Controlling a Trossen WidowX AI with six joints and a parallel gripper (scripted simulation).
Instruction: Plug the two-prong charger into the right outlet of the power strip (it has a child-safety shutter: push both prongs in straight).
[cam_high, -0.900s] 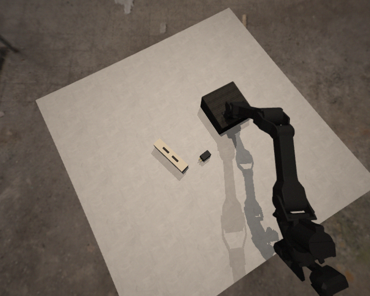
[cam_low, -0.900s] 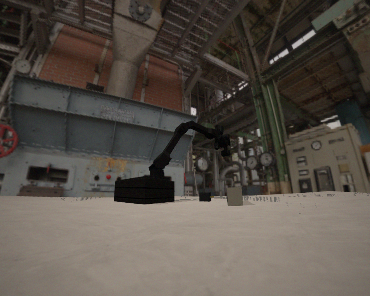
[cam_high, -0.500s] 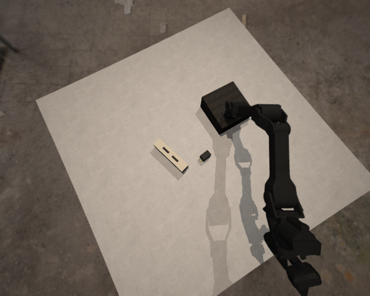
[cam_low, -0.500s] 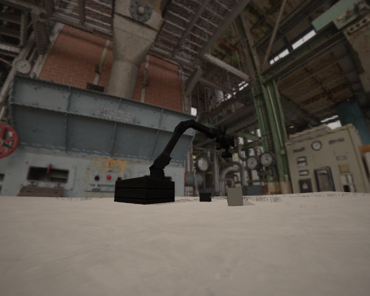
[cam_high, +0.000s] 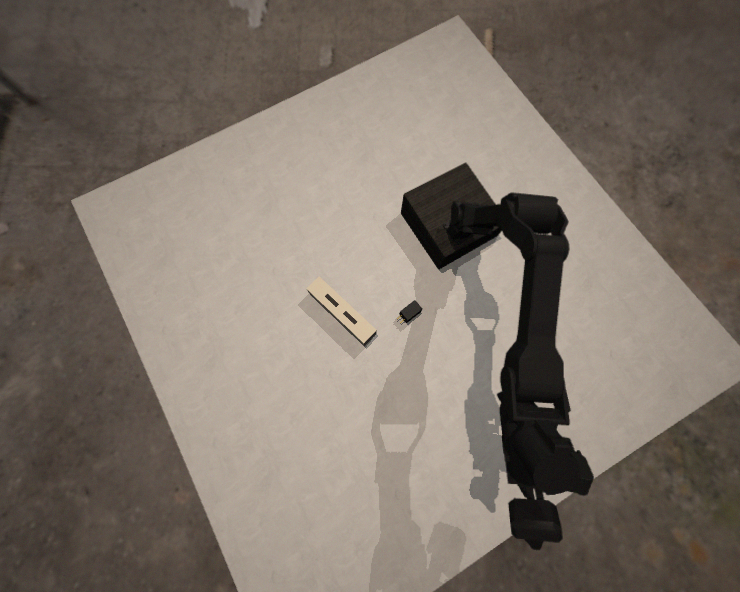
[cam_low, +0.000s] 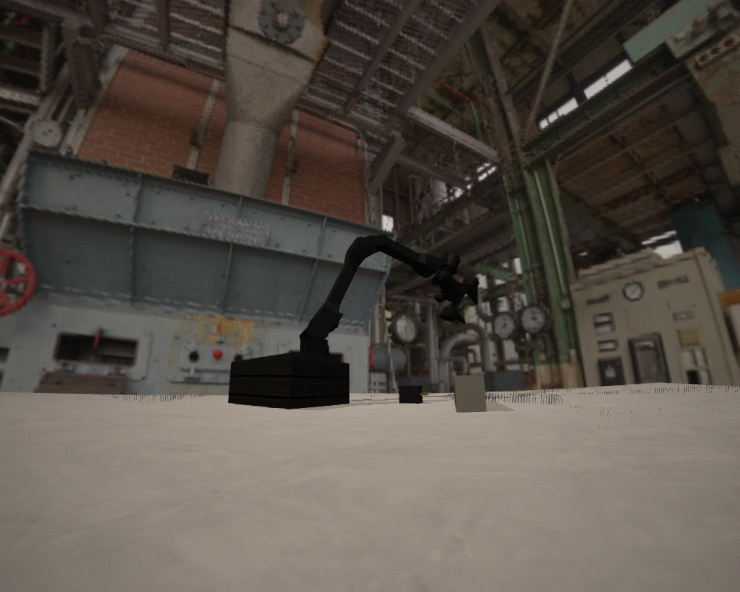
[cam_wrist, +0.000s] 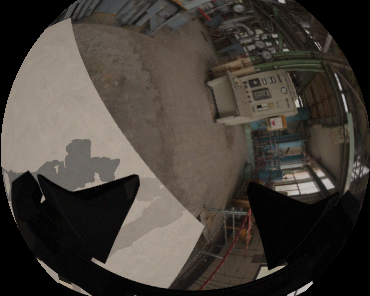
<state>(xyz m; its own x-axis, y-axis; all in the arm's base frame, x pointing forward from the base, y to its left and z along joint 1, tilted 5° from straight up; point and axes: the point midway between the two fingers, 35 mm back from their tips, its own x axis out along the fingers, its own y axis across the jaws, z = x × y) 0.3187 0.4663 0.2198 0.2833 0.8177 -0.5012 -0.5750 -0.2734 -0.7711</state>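
Right now my gripper tip is 41 cm to the left of the black two-prong charger, 27 cm above it and 9 cm past it.
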